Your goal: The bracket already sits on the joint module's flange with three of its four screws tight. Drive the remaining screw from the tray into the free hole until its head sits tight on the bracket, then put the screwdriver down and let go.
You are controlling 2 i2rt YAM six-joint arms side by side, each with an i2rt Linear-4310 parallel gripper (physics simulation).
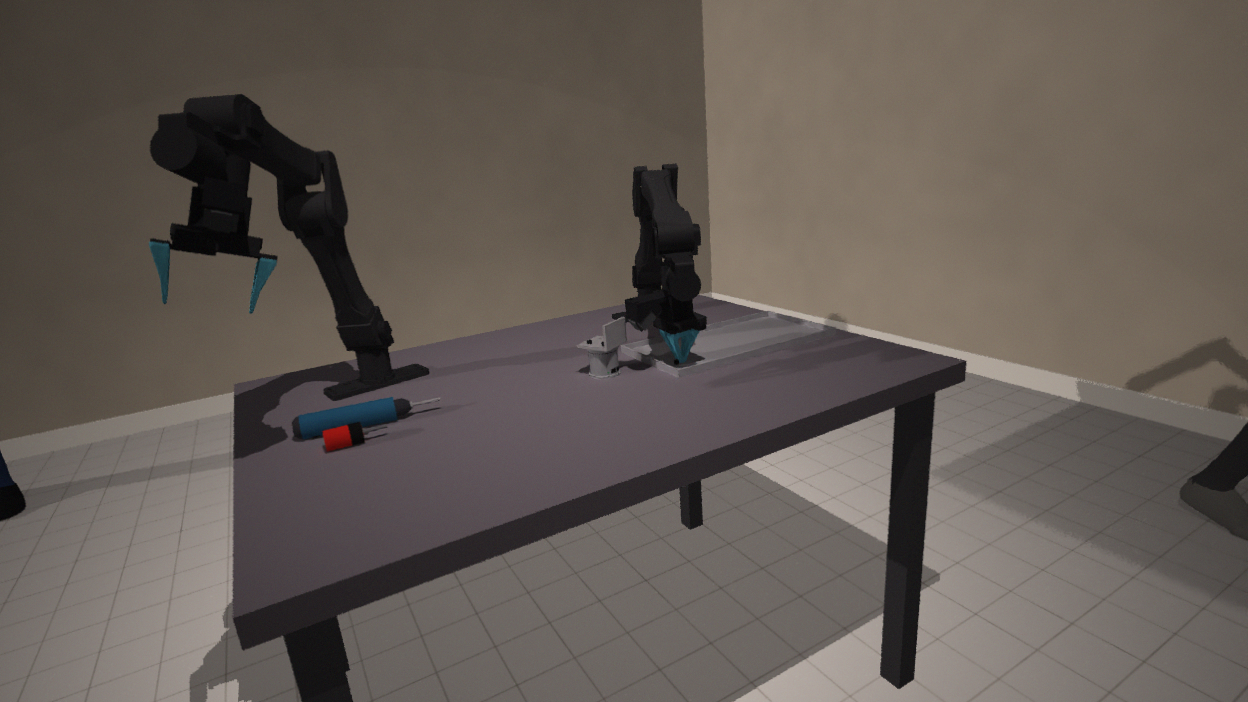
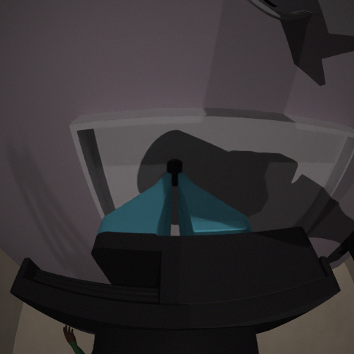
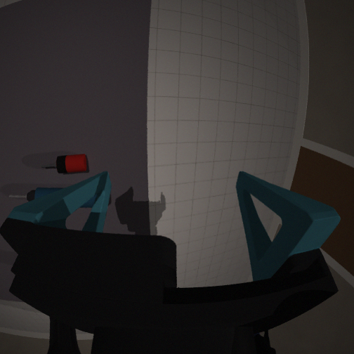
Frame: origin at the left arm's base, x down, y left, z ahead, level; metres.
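Where they show: left gripper, fingertip midpoint: (image 1: pixel 681 362); right gripper, fingertip midpoint: (image 1: pixel 209 308); right arm's base at its link origin: (image 1: pixel 378 383).
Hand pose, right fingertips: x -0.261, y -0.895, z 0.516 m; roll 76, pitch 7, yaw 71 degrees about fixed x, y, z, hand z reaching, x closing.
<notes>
Each offset is from my right fingertips to the top centre of the thing. Level surfaces: height alone.
The left gripper (image 1: pixel 678 358) (image 2: pixel 174 179) is shut on the black screw (image 2: pixel 174 166), low over the near end of the pale tray @(dy +0.912, dx +0.245, dz -0.166 m) (image 1: pixel 741 353) (image 2: pixel 140 116). The screw's head points away from the fingers and its shank lies between the tips. The light grey bracket (image 1: pixel 615 332) sits on the joint module @(dy +0.608, dx +0.198, dz -0.146 m) (image 1: pixel 603 362), beside the tray; its holes are too small to tell apart. A blue-handled screwdriver @(dy +0.168, dx +0.220, dz -0.143 m) (image 1: pixel 349 417) (image 3: pixel 47 194) lies on the table at the left. The right gripper (image 1: pixel 209 307) (image 3: pixel 174 173) is open and empty, high above the table's left end.
A short red and black tool @(dy +0.143, dx +0.227, dz -0.071 m) (image 1: pixel 336 437) (image 3: pixel 76 163) with a thin shank lies beside the blue screwdriver. The table @(dx +0.261 m) (image 1: pixel 523 454) has its left edge under the right gripper, with tiled floor (image 3: pixel 200 125) beyond. A person's foot (image 1: pixel 1217 506) shows at the far right.
</notes>
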